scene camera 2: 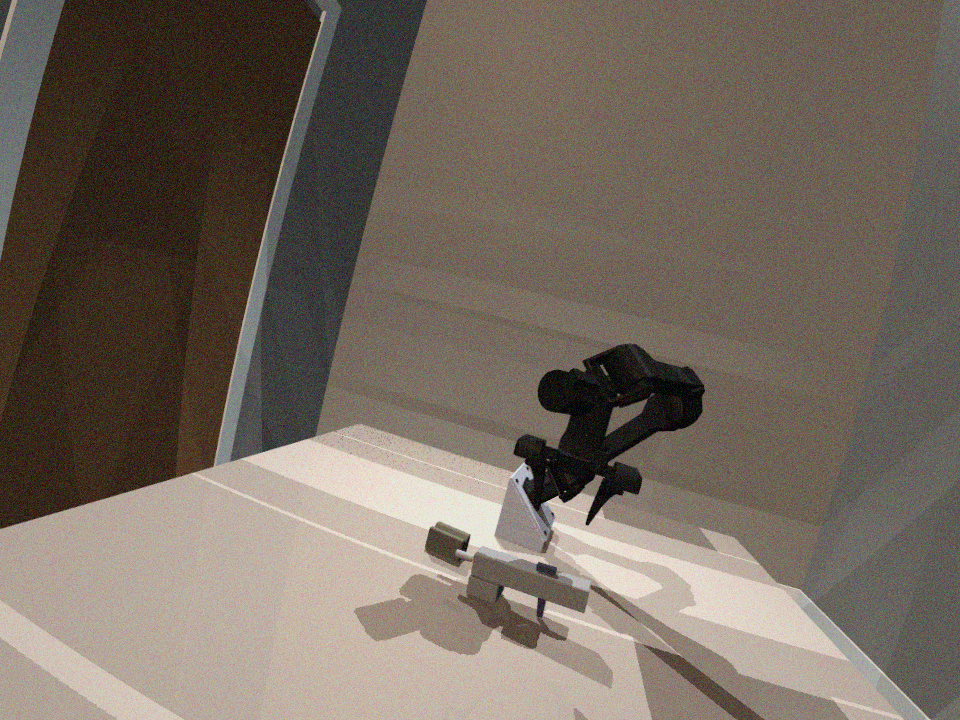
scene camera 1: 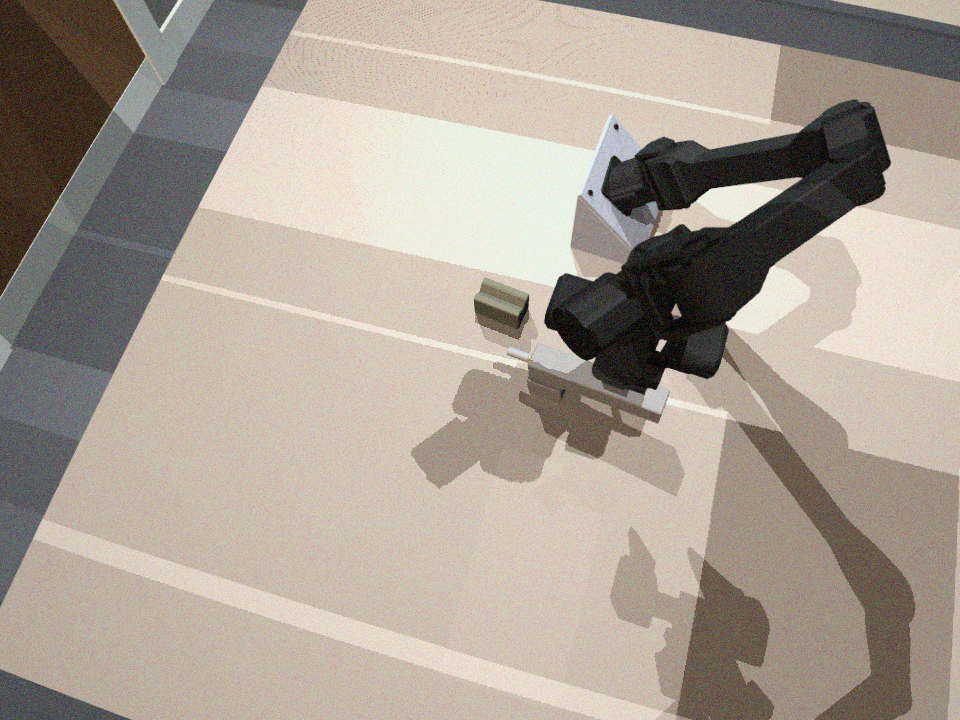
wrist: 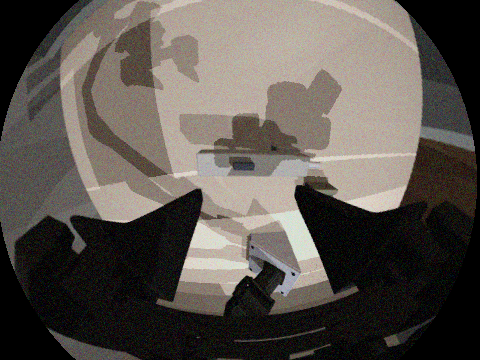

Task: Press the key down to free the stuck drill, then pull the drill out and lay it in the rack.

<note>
My gripper (scene camera 1: 622, 357) is open and holds nothing. Also in view: a grey block (scene camera 1: 551, 372) and an olive rack (scene camera 1: 499, 302).
My gripper also shows in scene camera 2 (scene camera 2: 561, 516) and in the wrist view (wrist: 249, 192). The grey block also shows in scene camera 2 (scene camera 2: 492, 570). The olive rack also shows in scene camera 2 (scene camera 2: 443, 539).
</note>
